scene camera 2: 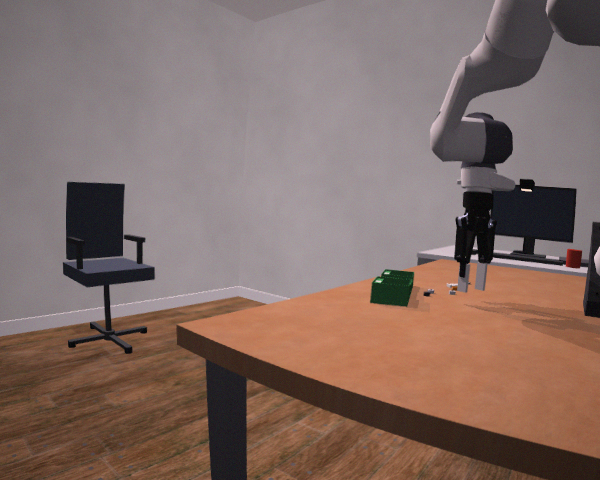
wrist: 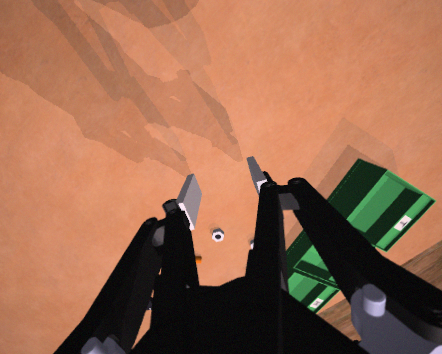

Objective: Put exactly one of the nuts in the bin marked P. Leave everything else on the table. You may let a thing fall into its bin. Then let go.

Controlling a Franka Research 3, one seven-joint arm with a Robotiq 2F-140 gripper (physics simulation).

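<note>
A silver hex nut lies flat on the table. A second silver nut is mostly hidden by a finger in the wrist view. A dark nut lies beside it in the scene view, nearer the bins. The green bins stand joined in a row at the right of the wrist view, partly behind a finger. Their letters are too small to read surely; I cannot tell which is P. My gripper is partly open and empty, pointing down above the table, beside the first nut.
An orange piece lies near the first nut, partly hidden by the left finger. A white piece lies behind that nut in the scene view. A monitor and a red cup stand on the desk behind.
</note>
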